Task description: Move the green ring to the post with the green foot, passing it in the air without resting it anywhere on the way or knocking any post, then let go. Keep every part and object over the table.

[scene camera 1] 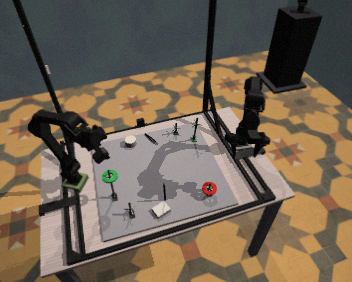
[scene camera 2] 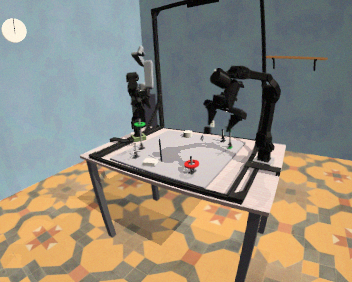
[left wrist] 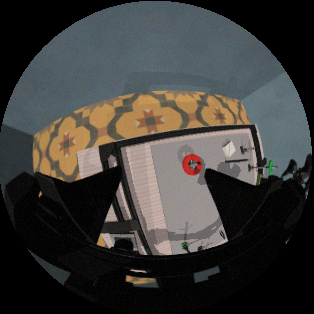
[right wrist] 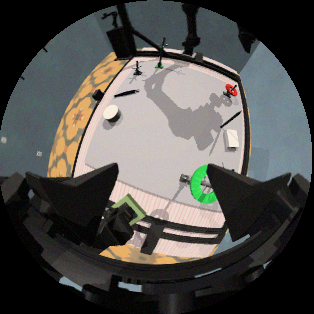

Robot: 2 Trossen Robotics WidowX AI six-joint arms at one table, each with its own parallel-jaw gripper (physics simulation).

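Pixels of known places: left gripper, fingertip midpoint: (scene camera 1: 244, 157) (scene camera 2: 217, 128) (left wrist: 164, 171) (right wrist: 246, 51); right gripper, fingertip midpoint: (scene camera 2: 147, 110) (right wrist: 163, 167); left arm's base at its link origin: (scene camera 1: 241, 142) (scene camera 2: 264, 159) (left wrist: 123, 242) (right wrist: 187, 52); right arm's base at its link origin: (scene camera 1: 74, 179) (scene camera 2: 138, 135) (left wrist: 261, 181) (right wrist: 125, 213).
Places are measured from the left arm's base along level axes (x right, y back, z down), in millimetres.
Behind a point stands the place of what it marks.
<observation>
The green ring (scene camera 1: 103, 176) @(z -150, x -220, y -755 mm) (scene camera 2: 143, 124) @(z -149, x -217, y -694 mm) (left wrist: 271, 167) @(z -149, x -223, y -693 mm) (right wrist: 196, 185) @(z -151, x -200, y -738 mm) sits high on a tall post near the mat's left side, well above its foot. The post with the green foot (scene camera 1: 196, 129) (scene camera 2: 230, 139) @(z -39, x 84, y -252 mm) (right wrist: 161, 52) @(z -80, x 76, y -258 mm) stands upright and bare at the back right; its foot also shows in the left wrist view. My right gripper (scene camera 1: 101, 159) (right wrist: 163, 167) @(z -222, x -135, y -735 mm) is open and empty above the table's left side; the green ring shows beyond one fingertip in its wrist view. My left gripper (scene camera 1: 246, 154) @(z -227, x -295, y -130 mm) (scene camera 2: 219, 131) @(z -227, x -295, y -130 mm) (left wrist: 164, 171) @(z -227, x -295, y -130 mm) is open and empty, high over the right side.
A red ring (scene camera 1: 203, 189) @(z -30, x -295, y -303 mm) (scene camera 2: 187, 164) @(z -29, x -311, y -283 mm) is on a short post at the front right. A white block (scene camera 1: 161, 209) @(z 0, x -346, y -517 mm) and thin black rod (scene camera 1: 164, 191) @(z -52, x -285, y -491 mm) are at the front. A short post (scene camera 1: 131, 210) @(z -24, x -340, y -654 mm) stands front left, another (scene camera 1: 175, 129) @(z -21, x 159, y -356 mm) at the back, near a white cylinder (scene camera 1: 130, 141) @(z -15, x 117, y -627 mm).
</observation>
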